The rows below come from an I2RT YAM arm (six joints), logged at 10 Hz.
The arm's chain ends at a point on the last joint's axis. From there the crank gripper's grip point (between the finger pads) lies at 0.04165 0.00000 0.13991 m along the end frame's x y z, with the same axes.
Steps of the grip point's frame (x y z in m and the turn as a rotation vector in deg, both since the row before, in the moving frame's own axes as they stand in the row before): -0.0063 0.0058 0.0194 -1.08 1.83 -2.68; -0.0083 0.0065 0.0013 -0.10 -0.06 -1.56; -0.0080 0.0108 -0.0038 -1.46 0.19 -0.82; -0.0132 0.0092 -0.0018 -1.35 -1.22 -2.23; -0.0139 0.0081 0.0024 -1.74 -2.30 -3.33
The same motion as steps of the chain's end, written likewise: -0.0108 0.0052 0.0208 -1.08 1.83 -2.68; -0.0081 0.0074 0.0013 -0.10 -0.06 -1.56; -0.0085 0.0078 -0.0036 -1.46 0.19 -0.82; -0.0102 0.0075 -0.0026 -1.35 -1.22 -2.23; -0.0083 0.0061 0.0009 -1.74 -2.30 -3.33
